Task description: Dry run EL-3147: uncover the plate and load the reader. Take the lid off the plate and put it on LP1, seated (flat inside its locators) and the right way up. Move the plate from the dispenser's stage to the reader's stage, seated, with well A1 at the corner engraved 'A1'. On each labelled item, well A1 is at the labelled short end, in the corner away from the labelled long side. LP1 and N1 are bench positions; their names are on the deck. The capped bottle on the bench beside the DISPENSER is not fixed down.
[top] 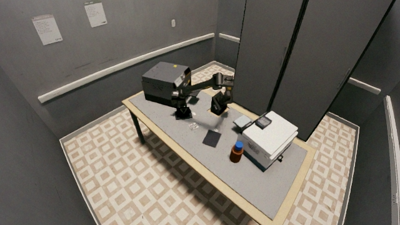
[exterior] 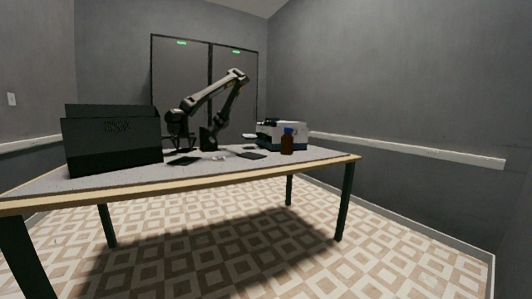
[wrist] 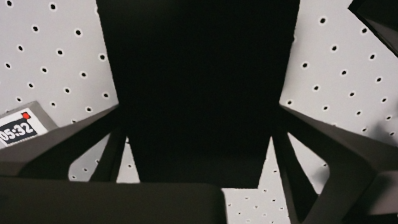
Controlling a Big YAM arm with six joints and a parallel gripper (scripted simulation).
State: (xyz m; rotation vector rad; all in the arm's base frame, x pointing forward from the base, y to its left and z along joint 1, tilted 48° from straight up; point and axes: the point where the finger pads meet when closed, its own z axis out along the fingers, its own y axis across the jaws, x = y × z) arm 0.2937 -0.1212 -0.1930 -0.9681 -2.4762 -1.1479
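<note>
Right now my hand is 80 mm past the LP1 label, 70 mm to the right of it and 70 mm above it. Round my hand: dark lid (right at my hand); dark flat pad (60 mm ahead, 390 mm to the left, 60 mm below); white multi-well plate (200 mm behind, 520 mm to the left, 30 mm above).
</note>
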